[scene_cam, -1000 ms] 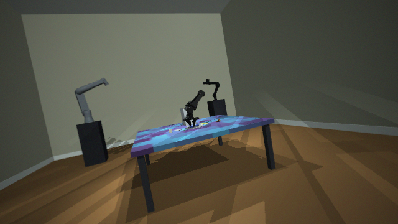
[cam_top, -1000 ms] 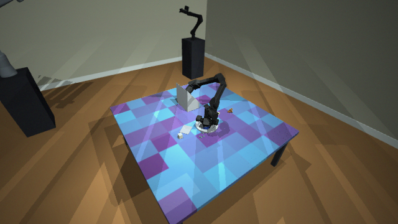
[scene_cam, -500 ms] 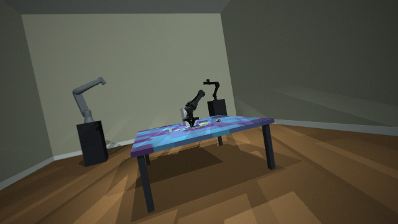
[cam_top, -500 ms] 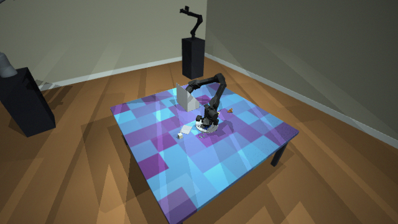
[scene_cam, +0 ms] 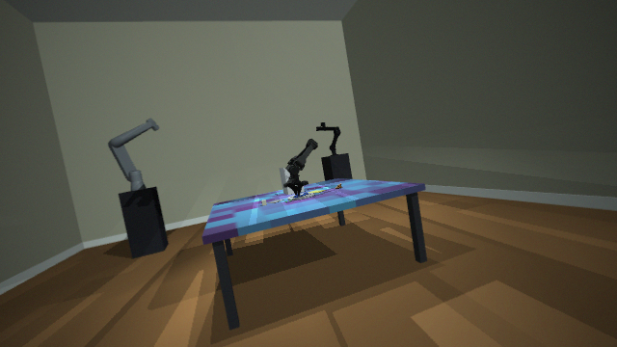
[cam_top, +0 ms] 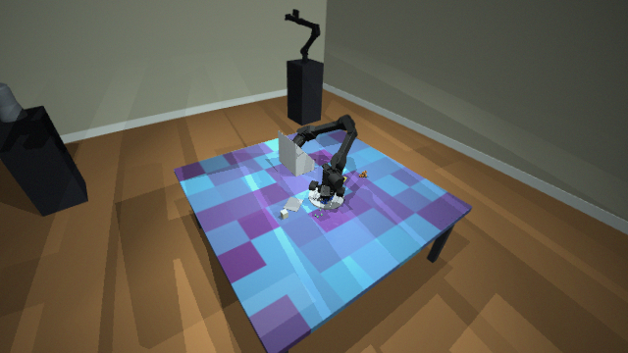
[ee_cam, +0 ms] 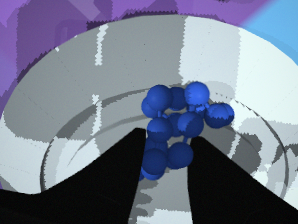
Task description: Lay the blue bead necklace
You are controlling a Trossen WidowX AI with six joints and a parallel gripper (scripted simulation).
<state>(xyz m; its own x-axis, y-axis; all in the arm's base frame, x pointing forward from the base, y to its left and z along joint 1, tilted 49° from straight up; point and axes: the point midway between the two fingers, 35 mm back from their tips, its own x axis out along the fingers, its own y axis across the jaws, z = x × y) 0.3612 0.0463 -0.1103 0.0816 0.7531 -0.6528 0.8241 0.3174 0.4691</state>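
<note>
Now: gripper tip 4 cm past the round white bead board, 4 cm to the right of it and 1 cm above it. From my gripper tip the other things lie so: cream cube: 5 cm behind, 24 cm to the right; yellow patch: 14 cm behind, 20 cm to the left, 2 cm below; flat grey square: 10 cm behind, 14 cm to the right, 2 cm below.
</note>
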